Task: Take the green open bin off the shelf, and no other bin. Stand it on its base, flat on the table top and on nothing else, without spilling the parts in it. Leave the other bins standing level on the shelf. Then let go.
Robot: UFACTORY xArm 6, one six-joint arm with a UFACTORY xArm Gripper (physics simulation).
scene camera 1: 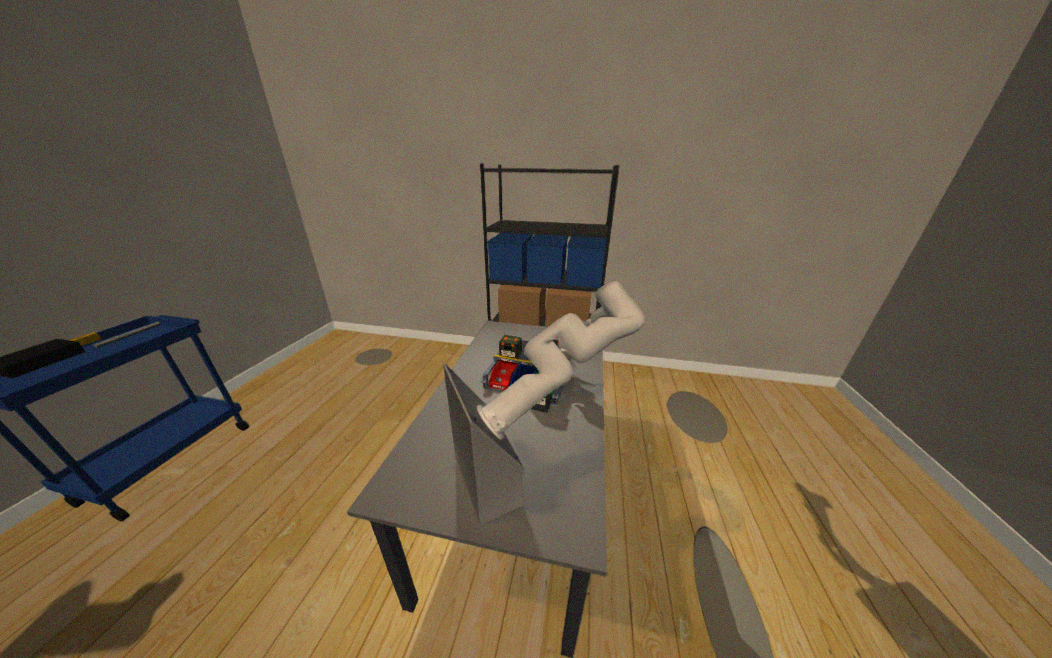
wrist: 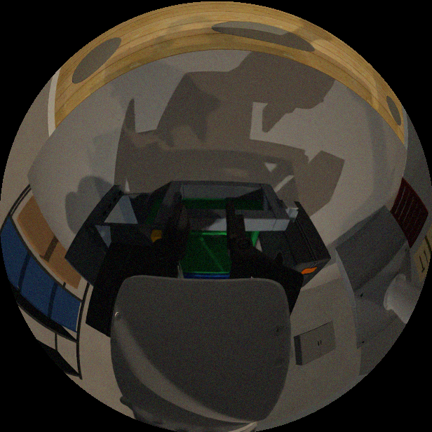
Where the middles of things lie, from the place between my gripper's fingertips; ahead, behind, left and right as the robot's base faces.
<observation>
The green bin (wrist: 204,254) lies 9 cm to the left of my hand, 6 cm below it and 3 cm ahead of it. From my hand the other things lie so: dark case (wrist: 299,247) (14 cm to the left, 8 cm behind, 3 cm below).
</observation>
